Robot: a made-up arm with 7 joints.
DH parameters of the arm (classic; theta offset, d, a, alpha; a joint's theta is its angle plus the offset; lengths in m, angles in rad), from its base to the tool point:
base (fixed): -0.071 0 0 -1.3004
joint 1: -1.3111 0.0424 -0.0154 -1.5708
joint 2: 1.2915 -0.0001 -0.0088 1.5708
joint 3: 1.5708 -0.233 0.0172 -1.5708
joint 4: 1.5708 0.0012 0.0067 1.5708
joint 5: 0 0.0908 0 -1.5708
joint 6: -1.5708 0 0.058 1.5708
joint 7: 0 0 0 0
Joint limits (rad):
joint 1: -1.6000..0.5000
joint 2: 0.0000..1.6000
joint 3: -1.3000..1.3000
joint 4: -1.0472..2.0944
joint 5: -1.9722..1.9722
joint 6: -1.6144..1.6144
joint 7: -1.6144..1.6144
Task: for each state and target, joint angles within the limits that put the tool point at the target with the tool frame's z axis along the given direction. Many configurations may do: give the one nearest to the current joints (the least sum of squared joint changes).
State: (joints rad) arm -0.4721 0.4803 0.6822 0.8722 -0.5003 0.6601 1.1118
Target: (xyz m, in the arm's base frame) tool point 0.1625 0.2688 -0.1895 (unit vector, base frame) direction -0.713 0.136 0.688
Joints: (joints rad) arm -0.5813 0.3615 1.1554 0.4013 -0.6296 -0.2163 1.1118
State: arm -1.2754 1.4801 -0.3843 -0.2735 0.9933 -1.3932 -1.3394
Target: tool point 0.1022 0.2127 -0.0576 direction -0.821 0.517 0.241
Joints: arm -0.4672 1.6000 -0.4208 -0.4144 1.0517 -1.6082 -1.3394
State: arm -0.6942 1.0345 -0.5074 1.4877 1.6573 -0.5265 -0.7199
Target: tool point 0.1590 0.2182 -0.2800 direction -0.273 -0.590 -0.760
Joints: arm -0.3454 0.6383 -0.3385 0.7967 1.7058 0.2027 -0.7199
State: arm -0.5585 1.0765 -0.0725 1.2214 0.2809 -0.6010 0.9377
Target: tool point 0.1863 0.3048 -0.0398 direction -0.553 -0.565 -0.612
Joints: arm -0.5444 1.5444 -0.3092 0.4963 1.0775 -0.7527 0.9377
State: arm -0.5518 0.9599 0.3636 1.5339 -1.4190 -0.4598 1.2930
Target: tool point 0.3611 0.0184 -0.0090 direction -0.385 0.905 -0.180
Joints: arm -1.4378 0.0735 0.1627 0.6379 -1.4696 -0.6277 1.2930
